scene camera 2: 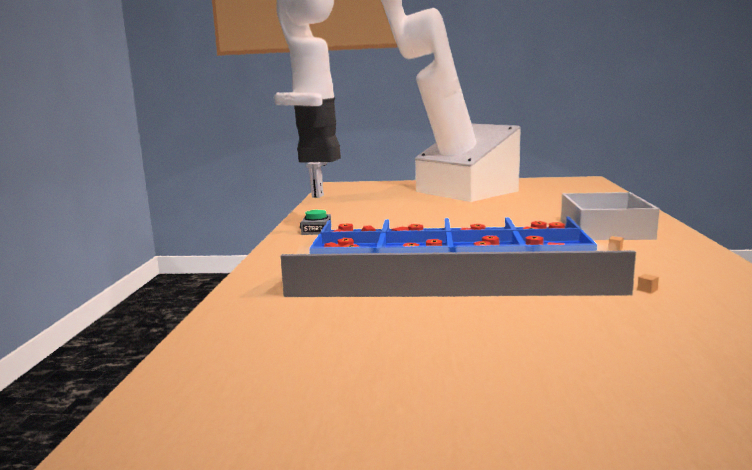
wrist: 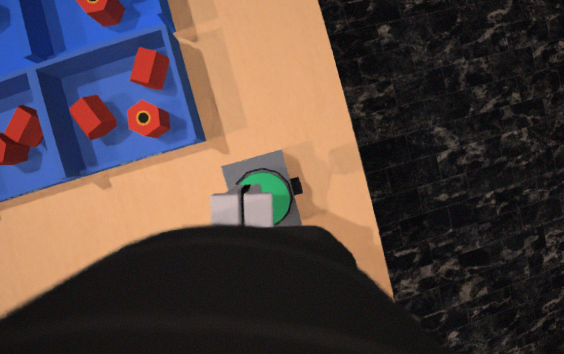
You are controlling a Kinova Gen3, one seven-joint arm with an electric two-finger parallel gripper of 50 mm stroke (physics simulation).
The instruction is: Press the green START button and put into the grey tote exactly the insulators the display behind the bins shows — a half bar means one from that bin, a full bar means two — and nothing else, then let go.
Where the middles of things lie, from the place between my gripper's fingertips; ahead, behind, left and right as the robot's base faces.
Labels:
I see the grey tote point(scene camera 2: 620, 214) 530 mm to the left of my hand, 80 mm ahead of it and 40 mm below it.

